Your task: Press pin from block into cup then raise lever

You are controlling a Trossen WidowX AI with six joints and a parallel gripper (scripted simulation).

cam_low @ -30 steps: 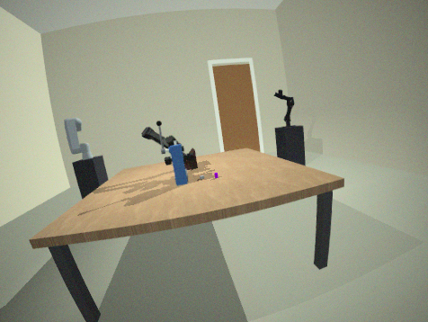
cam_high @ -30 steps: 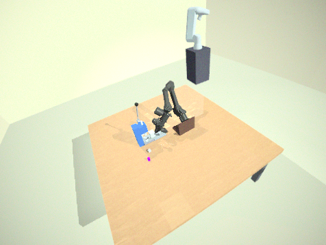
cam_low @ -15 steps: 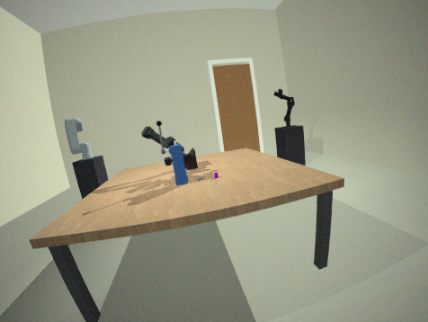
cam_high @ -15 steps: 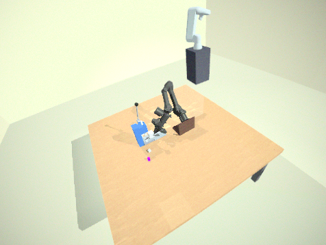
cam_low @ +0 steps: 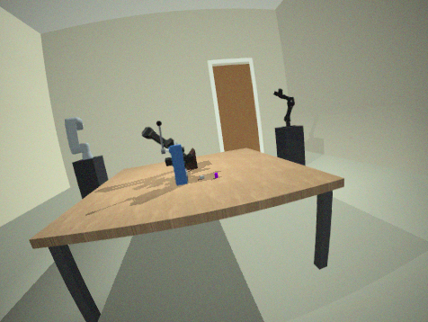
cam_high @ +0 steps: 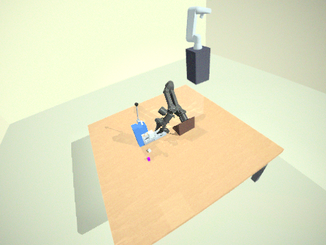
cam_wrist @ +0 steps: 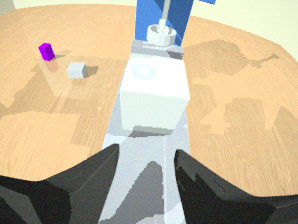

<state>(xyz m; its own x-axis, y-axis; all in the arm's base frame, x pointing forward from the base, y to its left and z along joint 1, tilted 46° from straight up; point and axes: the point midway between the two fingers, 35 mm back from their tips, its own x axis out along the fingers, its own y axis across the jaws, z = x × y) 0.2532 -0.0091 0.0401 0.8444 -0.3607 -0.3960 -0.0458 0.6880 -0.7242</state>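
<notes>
Now: the lever 90 mm ahead of my gripper tip, 60 mm to the right of it and 220 mm above it. From my gripper tip the other things lie so: small purple piece: 160 mm ahead, 200 mm to the left, 30 mm below.
</notes>
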